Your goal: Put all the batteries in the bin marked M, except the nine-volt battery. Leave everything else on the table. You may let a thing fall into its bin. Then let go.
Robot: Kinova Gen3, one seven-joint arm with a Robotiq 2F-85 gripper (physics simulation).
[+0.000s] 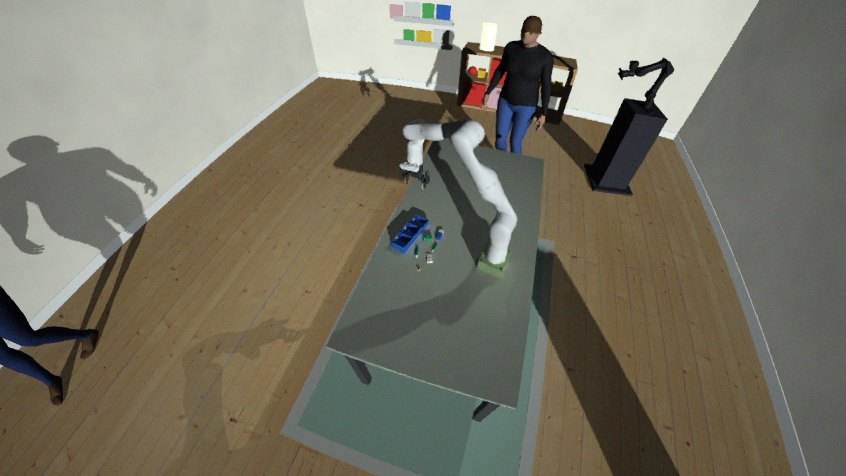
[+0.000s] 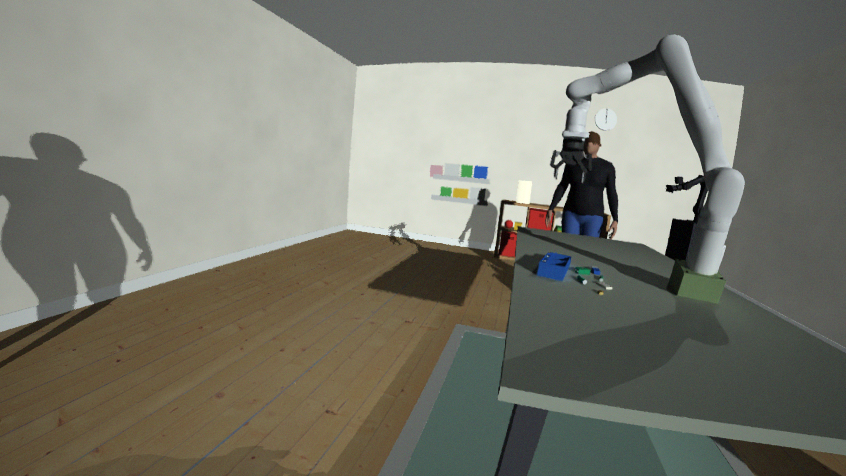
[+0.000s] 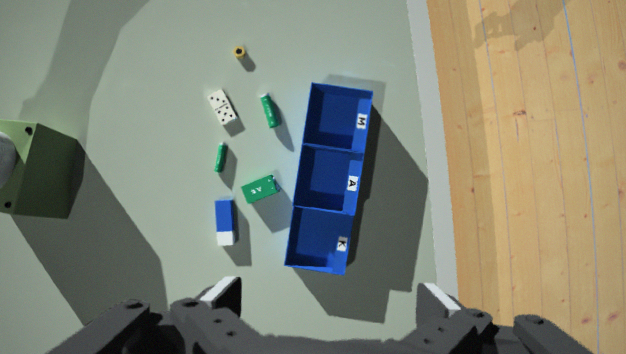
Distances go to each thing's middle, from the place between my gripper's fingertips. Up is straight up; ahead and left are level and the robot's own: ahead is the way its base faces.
My hand is 2 cm short of the blue divided bin tray (image 2: 552, 265), 6 cm to the right of it and 29 cm above it. From my hand the other things lie so: blue-and-white eraser (image 3: 224, 209) (14 cm behind, 4 cm to the left, 31 cm below).
